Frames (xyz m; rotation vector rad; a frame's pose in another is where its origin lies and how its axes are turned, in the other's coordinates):
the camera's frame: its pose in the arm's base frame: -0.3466 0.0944 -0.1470 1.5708 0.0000 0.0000
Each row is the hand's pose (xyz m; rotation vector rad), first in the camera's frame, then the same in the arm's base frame.
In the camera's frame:
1: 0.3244 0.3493 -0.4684 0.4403 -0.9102 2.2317
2: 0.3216 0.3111 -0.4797 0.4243 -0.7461 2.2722
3: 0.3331 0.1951 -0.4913 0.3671 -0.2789 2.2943
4: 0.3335 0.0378 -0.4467 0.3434 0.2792 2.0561
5: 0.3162 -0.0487 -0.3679 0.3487 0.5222 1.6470
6: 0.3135 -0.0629 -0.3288 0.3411 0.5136 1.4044
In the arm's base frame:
1: -0.0222 0.5628 0.2023 1.0496 -2.4928 1.0485
2: -0.0250 0.5741 0.1641 1.0525 -2.3914 1.2091
3: -0.0135 0.5857 0.0481 1.0717 -2.0300 1.5900
4: -0.0131 0.5411 -0.1092 1.2278 -1.4117 1.8554
5: -0.0304 0.4623 -0.1957 1.4504 -0.9054 1.7460
6: -0.0331 0.4232 -0.2099 1.5641 -0.7209 1.5522

